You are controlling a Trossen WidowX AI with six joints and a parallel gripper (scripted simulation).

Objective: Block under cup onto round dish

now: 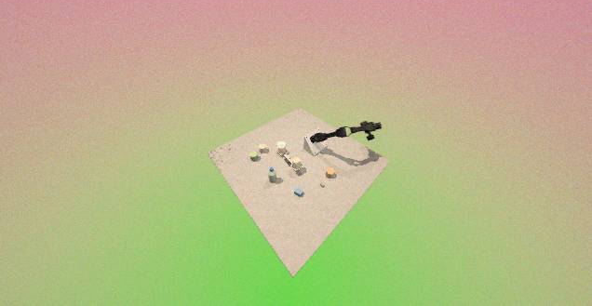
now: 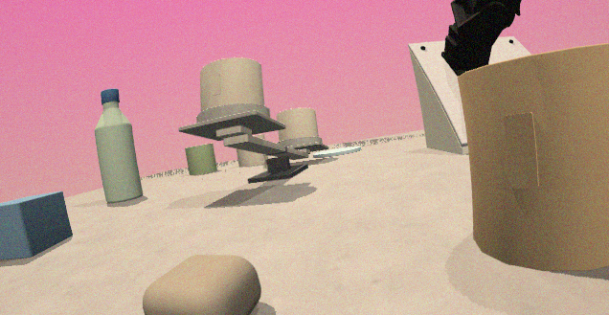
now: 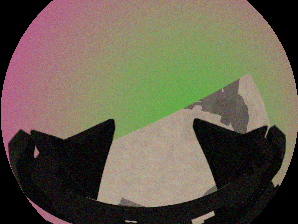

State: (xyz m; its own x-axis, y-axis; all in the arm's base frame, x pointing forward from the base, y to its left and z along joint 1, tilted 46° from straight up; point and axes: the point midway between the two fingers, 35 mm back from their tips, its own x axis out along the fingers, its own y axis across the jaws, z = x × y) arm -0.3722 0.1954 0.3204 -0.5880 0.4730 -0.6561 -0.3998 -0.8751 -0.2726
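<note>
Now: the grey block 66 cm ahead of my gripper tip, 52 cm to the right of it and 15 cm below it. From my gripper tip the other things lie so: round pale-blue dish: 59 cm ahead, 61 cm to the right, 19 cm below; tan rounded lump: 67 cm ahead, 1 cm to the right, 18 cm below; balance: 69 cm ahead, 39 cm to the right, 15 cm below.
</note>
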